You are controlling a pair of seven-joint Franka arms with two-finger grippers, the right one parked.
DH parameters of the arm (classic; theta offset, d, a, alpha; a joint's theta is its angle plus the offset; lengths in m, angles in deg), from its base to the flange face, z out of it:
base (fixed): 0 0 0 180
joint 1: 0 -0.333 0 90
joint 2: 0 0 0 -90
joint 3: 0 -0.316 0.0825 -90
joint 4: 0 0 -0.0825 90
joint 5: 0 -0.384 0 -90
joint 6: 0 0 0.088 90
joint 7: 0 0.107 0 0
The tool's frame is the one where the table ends.
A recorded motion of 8 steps. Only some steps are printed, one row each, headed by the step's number.
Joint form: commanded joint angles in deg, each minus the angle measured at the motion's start. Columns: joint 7, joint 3, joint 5, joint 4, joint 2, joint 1, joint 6.
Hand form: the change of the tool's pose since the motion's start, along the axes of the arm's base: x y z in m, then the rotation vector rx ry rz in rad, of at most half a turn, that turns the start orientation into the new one. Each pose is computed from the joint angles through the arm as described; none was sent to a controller.
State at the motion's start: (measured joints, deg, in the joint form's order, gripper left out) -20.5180 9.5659 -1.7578 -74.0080 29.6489 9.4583 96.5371
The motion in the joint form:
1: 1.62 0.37 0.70 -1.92 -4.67 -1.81 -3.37
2: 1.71 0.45 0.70 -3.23 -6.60 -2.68 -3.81
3: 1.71 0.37 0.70 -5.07 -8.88 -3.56 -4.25
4: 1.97 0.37 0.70 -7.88 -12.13 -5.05 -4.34
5: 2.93 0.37 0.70 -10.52 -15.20 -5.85 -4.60
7: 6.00 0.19 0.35 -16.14 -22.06 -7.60 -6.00
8: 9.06 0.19 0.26 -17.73 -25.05 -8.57 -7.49
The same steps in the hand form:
1: -0.0164 0.0196 0.0356 -0.0026 0.0111 -0.0054
2: -0.0223 0.0295 0.0468 0.0009 0.0070 0.0050
3: -0.0303 0.0409 0.0572 0.0077 0.0056 0.0192
4: -0.0413 0.0581 0.0705 0.0146 -0.0020 0.0379
5: -0.0544 0.0676 0.0822 0.0206 -0.0065 0.0330
7: -0.0863 0.0903 0.1064 0.0412 -0.0076 0.0090
8: -0.1014 0.1012 0.1215 0.0453 -0.0064 -0.0276

